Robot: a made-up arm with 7 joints.
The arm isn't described. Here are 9 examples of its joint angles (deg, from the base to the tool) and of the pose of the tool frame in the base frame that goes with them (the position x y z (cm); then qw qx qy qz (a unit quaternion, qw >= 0)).
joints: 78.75 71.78 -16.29 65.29 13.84 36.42 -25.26
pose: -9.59 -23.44 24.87 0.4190 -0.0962 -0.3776 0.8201
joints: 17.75 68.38 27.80 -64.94 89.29 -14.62 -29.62
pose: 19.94 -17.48 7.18 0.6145 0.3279 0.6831 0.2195
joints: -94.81 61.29 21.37 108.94 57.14 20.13 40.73
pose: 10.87 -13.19 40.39 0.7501 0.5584 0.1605 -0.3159
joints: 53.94 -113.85 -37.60 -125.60 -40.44 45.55 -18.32
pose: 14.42 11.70 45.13 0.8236 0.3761 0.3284 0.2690
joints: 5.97 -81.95 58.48 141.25 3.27 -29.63 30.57
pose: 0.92 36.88 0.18 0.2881 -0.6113 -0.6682 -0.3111
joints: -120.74 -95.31 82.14 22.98 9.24 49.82 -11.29
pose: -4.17 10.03 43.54 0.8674 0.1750 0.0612 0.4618
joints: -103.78 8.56 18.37 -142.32 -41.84 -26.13 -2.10
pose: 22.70 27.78 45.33 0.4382 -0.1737 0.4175 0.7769
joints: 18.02 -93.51 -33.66 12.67 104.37 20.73 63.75
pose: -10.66 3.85 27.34 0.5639 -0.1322 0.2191 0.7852
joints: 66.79 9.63 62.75 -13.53 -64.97 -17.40 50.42
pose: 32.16 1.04 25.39 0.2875 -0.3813 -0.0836 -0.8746
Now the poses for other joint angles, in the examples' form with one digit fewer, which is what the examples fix.
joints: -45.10 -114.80 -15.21 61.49 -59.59 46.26 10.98
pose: -6.7 31.1 32.7 0.926 0.243 -0.288 -0.016
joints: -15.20 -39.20 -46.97 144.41 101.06 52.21 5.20
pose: 7.9 21.0 18.7 0.903 -0.383 0.046 -0.187
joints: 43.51 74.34 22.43 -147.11 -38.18 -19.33 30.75
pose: -24.5 -16.0 2.7 0.317 -0.497 -0.599 0.542
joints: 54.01 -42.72 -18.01 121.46 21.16 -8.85 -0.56
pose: -25.9 23.1 13.0 0.678 -0.065 -0.611 -0.402
